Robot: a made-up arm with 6 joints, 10 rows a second.
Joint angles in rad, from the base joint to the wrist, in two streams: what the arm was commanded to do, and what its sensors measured. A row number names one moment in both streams.
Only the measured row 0 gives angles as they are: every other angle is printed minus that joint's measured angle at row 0.
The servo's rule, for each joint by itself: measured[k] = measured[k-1] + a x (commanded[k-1-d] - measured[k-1]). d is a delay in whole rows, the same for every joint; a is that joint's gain. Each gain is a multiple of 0.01, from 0.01 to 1. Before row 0 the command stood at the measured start. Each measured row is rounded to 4 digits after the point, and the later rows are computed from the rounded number. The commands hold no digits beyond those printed.
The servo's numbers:
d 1
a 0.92 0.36 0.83 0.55 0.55 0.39
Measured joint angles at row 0:
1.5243, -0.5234, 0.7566, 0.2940, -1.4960, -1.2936
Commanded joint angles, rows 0 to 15:
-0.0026, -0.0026, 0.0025, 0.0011, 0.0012, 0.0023
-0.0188, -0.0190, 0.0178, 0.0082, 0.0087, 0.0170
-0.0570, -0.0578, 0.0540, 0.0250, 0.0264, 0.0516
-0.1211, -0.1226, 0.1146, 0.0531, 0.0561, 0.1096
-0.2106, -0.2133, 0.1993, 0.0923, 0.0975, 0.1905
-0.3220, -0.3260, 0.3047, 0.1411, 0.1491, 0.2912
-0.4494, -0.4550, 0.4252, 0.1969, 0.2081, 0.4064
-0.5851, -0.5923, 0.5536, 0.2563, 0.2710, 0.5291
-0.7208, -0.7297, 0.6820, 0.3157, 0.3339, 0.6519
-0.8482, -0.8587, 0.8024, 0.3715, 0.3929, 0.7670
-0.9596, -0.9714, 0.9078, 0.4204, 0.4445, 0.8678
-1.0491, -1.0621, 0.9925, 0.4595, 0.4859, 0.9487
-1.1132, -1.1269, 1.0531, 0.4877, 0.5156, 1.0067
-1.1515, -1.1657, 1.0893, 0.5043, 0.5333, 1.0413
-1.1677, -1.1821, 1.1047, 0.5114, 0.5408, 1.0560
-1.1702, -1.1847, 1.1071, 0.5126, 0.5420, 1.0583
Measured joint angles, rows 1 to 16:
0.0000, 0.0000, 0.0000, 0.0000, 0.0000, 0.0000
-0.0024, -0.0009, 0.0021, 0.0006, 0.0007, 0.0009
-0.0175, -0.0074, 0.0151, 0.0048, 0.0051, 0.0072
-0.0538, -0.0255, 0.0474, 0.0159, 0.0168, 0.0245
-0.1157, -0.0605, 0.1032, 0.0364, 0.0384, 0.0577
-0.2030, -0.1155, 0.1830, 0.0671, 0.0709, 0.1095
-0.3125, -0.1913, 0.2840, 0.1078, 0.1139, 0.1804
-0.4384, -0.2862, 0.4012, 0.1568, 0.1657, 0.2685
-0.5734, -0.3964, 0.5277, 0.2115, 0.2236, 0.3701
-0.7090, -0.5164, 0.6558, 0.2688, 0.2843, 0.4800
-0.8371, -0.6396, 0.7775, 0.3253, 0.3440, 0.5919
-0.9498, -0.7590, 0.8856, 0.3776, 0.3993, 0.6995
-1.0412, -0.8681, 0.9743, 0.4226, 0.4469, 0.7967
-1.1074, -0.9613, 1.0397, 0.4584, 0.4847, 0.8786
-1.1480, -1.0349, 1.0809, 0.4836, 0.5114, 0.9421
-1.1661, -1.0879, 1.1007, 0.4989, 0.5276, 0.9865

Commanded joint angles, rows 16 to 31:
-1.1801, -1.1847, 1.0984, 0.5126, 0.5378, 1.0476
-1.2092, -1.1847, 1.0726, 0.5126, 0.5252, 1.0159
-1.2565, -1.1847, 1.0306, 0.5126, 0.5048, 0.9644
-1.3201, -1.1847, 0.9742, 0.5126, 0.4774, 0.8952
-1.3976, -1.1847, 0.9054, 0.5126, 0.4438, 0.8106
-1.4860, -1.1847, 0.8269, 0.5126, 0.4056, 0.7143
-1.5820, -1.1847, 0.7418, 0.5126, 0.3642, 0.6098
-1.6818, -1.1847, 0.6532, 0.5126, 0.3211, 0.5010
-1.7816, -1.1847, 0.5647, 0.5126, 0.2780, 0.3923
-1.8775, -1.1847, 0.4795, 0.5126, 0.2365, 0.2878
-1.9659, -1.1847, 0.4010, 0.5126, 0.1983, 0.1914
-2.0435, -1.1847, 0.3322, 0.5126, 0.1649, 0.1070
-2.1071, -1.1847, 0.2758, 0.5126, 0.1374, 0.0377
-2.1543, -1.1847, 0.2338, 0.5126, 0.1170, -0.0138
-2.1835, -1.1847, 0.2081, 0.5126, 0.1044, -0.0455
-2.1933, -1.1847, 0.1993, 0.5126, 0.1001, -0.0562
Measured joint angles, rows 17 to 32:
-1.1699, -1.1227, 1.1060, 0.5064, 0.5355, 1.0145
-1.1793, -1.1450, 1.0997, 0.5098, 0.5368, 1.0274
-1.2068, -1.1593, 1.0772, 0.5113, 0.5304, 1.0229
-1.2525, -1.1684, 1.0385, 0.5120, 0.5163, 1.0001
-1.3147, -1.1743, 0.9851, 0.5123, 0.4949, 0.9592
-1.3910, -1.1780, 0.9189, 0.5125, 0.4668, 0.9012
-1.4784, -1.1804, 0.8425, 0.5126, 0.4331, 0.8283
-1.5737, -1.1819, 0.7589, 0.5126, 0.3952, 0.7431
-1.6732, -1.1829, 0.6712, 0.5126, 0.3544, 0.6487
-1.7729, -1.1835, 0.5828, 0.5126, 0.3124, 0.5487
-1.8691, -1.1839, 0.4971, 0.5126, 0.2707, 0.4469
-1.9582, -1.1842, 0.4173, 0.5126, 0.2309, 0.3473
-2.0367, -1.1844, 0.3467, 0.5126, 0.1946, 0.2536
-2.1015, -1.1845, 0.2879, 0.5126, 0.1631, 0.1694
-2.1501, -1.1846, 0.2430, 0.5126, 0.1377, 0.0980
-2.1808, -1.1846, 0.2140, 0.5126, 0.1194, 0.0420

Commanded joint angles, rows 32 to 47:
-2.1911, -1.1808, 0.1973, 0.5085, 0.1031, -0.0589
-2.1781, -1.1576, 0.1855, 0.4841, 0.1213, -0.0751
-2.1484, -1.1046, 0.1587, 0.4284, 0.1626, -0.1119
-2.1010, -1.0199, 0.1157, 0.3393, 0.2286, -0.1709
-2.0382, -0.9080, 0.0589, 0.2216, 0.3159, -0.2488
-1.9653, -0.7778, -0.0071, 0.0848, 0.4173, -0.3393
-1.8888, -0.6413, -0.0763, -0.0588, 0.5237, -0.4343
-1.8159, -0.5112, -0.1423, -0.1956, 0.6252, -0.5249
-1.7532, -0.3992, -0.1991, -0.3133, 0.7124, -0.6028
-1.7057, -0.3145, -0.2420, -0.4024, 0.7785, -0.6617
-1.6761, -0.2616, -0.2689, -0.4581, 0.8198, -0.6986
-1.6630, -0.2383, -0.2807, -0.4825, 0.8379, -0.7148
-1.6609, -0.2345, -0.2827, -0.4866, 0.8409, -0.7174
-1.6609, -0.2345, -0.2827, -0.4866, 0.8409, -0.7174
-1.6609, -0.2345, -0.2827, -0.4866, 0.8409, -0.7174
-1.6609, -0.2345, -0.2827, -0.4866, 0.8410, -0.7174
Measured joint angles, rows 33 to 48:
-2.1923, -1.1846, 0.2018, 0.5126, 0.1088, 0.0037
-2.1912, -1.1832, 0.1981, 0.5103, 0.1057, -0.0207
-2.1791, -1.1740, 0.1876, 0.4959, 0.1143, -0.0419
-2.1509, -1.1490, 0.1636, 0.4588, 0.1409, -0.0692
-2.1050, -1.1025, 0.1238, 0.3931, 0.1891, -0.1089
-2.0435, -1.0325, 0.0699, 0.2988, 0.2588, -0.1635
-1.9716, -0.9408, 0.0060, 0.1811, 0.3460, -0.2321
-1.8954, -0.8330, -0.0623, 0.0492, 0.4437, -0.3110
-1.8223, -0.7172, -0.1287, -0.0854, 0.5435, -0.3944
-1.7587, -0.6027, -0.1871, -0.2107, 0.6364, -0.4757
-1.7099, -0.4989, -0.2327, -0.3161, 0.7146, -0.5482
-1.6788, -0.4135, -0.2627, -0.3942, 0.7725, -0.6069
-1.6643, -0.3504, -0.2776, -0.4428, 0.8085, -0.6490
-1.6612, -0.3087, -0.2818, -0.4669, 0.8263, -0.6757
-1.6609, -0.2820, -0.2825, -0.4777, 0.8343, -0.6920
-1.6609, -0.2649, -0.2827, -0.4826, 0.8379, -0.7019

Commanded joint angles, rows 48 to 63:
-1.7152, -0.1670, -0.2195, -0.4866, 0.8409, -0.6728
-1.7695, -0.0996, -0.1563, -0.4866, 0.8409, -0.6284
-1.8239, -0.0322, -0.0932, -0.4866, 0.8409, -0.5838
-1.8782, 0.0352, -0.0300, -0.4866, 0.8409, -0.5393
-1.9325, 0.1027, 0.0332, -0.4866, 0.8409, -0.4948
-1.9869, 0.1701, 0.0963, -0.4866, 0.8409, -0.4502
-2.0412, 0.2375, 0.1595, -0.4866, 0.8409, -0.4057
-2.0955, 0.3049, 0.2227, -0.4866, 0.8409, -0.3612
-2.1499, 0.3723, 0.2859, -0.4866, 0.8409, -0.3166
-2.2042, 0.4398, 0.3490, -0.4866, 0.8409, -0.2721
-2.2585, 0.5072, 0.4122, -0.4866, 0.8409, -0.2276
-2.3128, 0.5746, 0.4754, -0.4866, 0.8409, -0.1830
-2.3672, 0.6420, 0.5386, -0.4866, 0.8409, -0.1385
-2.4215, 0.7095, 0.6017, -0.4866, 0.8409, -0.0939
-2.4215, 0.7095, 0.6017, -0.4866, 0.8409, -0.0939
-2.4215, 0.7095, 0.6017, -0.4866, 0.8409, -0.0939
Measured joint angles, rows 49 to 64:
-1.6609, -0.2540, -0.2827, -0.4848, 0.8396, -0.7079
-1.7109, -0.2227, -0.2302, -0.4858, 0.8403, -0.6942
-1.7648, -0.1784, -0.1689, -0.4862, 0.8406, -0.6685
-1.8192, -0.1258, -0.1061, -0.4864, 0.8408, -0.6355
-1.8735, -0.0678, -0.0429, -0.4865, 0.8409, -0.5980
-1.9278, -0.0064, 0.0203, -0.4866, 0.8409, -0.5578
-1.9822, 0.0571, 0.0834, -0.4866, 0.8409, -0.5158
-2.0365, 0.1220, 0.1466, -0.4866, 0.8409, -0.4729
-2.0908, 0.1878, 0.2098, -0.4866, 0.8409, -0.4293
-2.1452, 0.2542, 0.2730, -0.4866, 0.8409, -0.3853
-2.1995, 0.3210, 0.3361, -0.4866, 0.8409, -0.3412
-2.2538, 0.3880, 0.3993, -0.4866, 0.8409, -0.2969
-2.3081, 0.4552, 0.4625, -0.4866, 0.8409, -0.2525
-2.3625, 0.5224, 0.5257, -0.4866, 0.8409, -0.2080
-2.4168, 0.5898, 0.5888, -0.4866, 0.8409, -0.1635
-2.4211, 0.6329, 0.5995, -0.4866, 0.8409, -0.1364

